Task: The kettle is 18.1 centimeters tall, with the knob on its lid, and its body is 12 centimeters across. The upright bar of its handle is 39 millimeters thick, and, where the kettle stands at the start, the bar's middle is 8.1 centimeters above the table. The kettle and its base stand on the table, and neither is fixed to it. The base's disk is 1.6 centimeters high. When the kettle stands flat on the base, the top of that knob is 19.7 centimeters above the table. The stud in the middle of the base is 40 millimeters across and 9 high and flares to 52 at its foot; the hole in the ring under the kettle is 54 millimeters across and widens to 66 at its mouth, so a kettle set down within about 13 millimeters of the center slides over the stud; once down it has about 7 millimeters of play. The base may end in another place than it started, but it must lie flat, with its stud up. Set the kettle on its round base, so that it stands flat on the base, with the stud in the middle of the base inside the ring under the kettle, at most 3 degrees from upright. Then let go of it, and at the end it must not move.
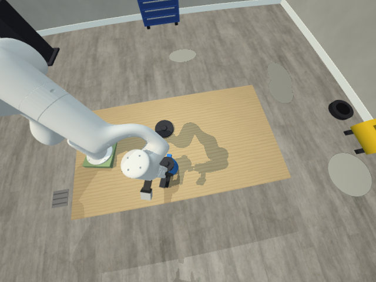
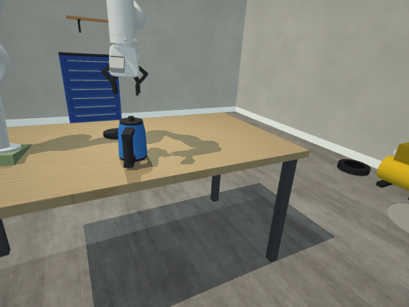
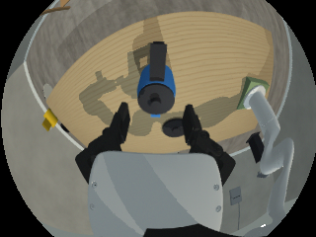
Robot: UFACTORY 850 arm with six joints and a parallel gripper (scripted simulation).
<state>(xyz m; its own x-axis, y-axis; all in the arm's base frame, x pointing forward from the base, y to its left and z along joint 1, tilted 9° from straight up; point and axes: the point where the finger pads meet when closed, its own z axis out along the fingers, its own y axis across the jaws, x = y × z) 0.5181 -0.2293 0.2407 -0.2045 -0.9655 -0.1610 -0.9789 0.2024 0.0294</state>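
My hand is 1 cm short of the blue kettle, 3 cm to the right of it and 21 cm above it. Round my hand: round black base (4 cm behind, 38 cm to the left, 28 cm below).
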